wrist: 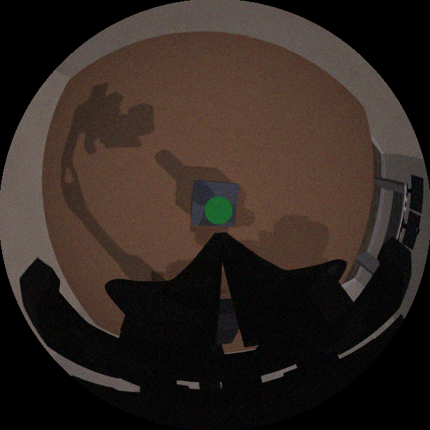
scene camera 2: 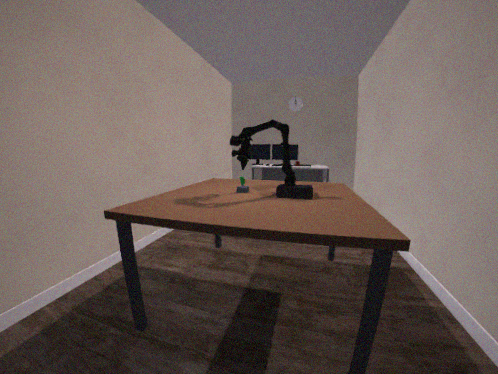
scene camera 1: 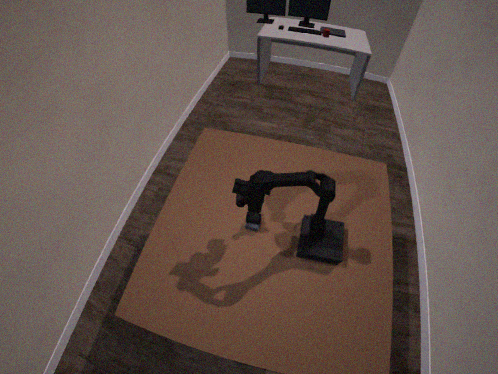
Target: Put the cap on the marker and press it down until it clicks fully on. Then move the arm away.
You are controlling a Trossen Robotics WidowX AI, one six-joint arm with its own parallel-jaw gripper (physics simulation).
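Frame: origin at the arm's base, x down, y left, z ahead, level; millimetres.
Seen in the pictures: gripper, fingertip midpoint: (scene camera 2: 242, 169) (scene camera 1: 253, 211); arm's base, link origin: (scene camera 2: 290, 185) (scene camera 1: 316, 235).
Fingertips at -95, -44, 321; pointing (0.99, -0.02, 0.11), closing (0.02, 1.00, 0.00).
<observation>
Pixels of each thing's top centre, then the offset from my fingertips to it, as dx, dy, dz. Level surfaces: height alone.
- green cap, top centre: (scene camera 2: 242, 176) +48, -4, +3
- small grey block, top centre: (scene camera 1: 253, 221) (scene camera 2: 242, 186) +118, -4, +1
- brown table, surface height: dx +154
A green cap (scene camera 2: 242, 181) (wrist: 218, 210) stands upright over a small grey block (scene camera 2: 242, 190) (wrist: 215, 189) on the table. The cap is round from above in the wrist view. The marker itself cannot be told apart from the cap, and how fully the cap is seated cannot be seen. My gripper (scene camera 2: 244, 168) (wrist: 219, 238) is shut and empty, pointing down. It hangs above the cap with a visible gap in scene camera 2. In scene camera 1 the arm hides the cap, and part of the grey block (scene camera 1: 252, 226) shows below the gripper.
The arm's dark base (scene camera 1: 320, 240) (scene camera 2: 294, 191) stands on the brown table (scene camera 1: 310, 310) (scene camera 2: 260, 218), to the right of the block. The arm's shadow falls across the table. A white desk (scene camera 1: 345, 44) with monitors stands beyond it by the far wall.
</observation>
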